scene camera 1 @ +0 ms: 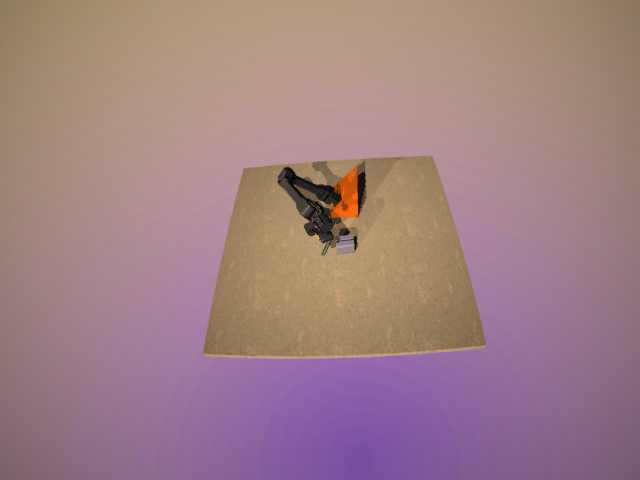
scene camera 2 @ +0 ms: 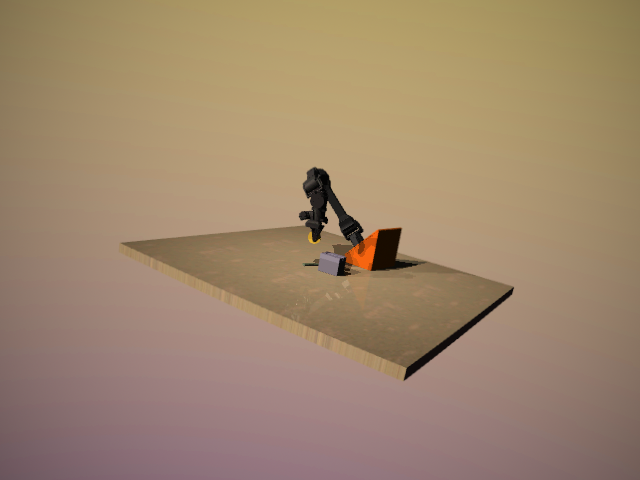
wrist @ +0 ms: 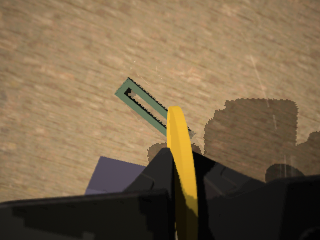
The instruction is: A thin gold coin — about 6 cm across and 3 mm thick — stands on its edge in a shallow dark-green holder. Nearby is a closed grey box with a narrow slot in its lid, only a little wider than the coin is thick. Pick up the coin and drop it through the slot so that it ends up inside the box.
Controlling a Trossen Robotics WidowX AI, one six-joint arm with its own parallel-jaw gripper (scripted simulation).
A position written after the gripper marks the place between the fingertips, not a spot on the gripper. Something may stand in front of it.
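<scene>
A gold coin is held by the gripper (wrist: 172,156).
</scene>
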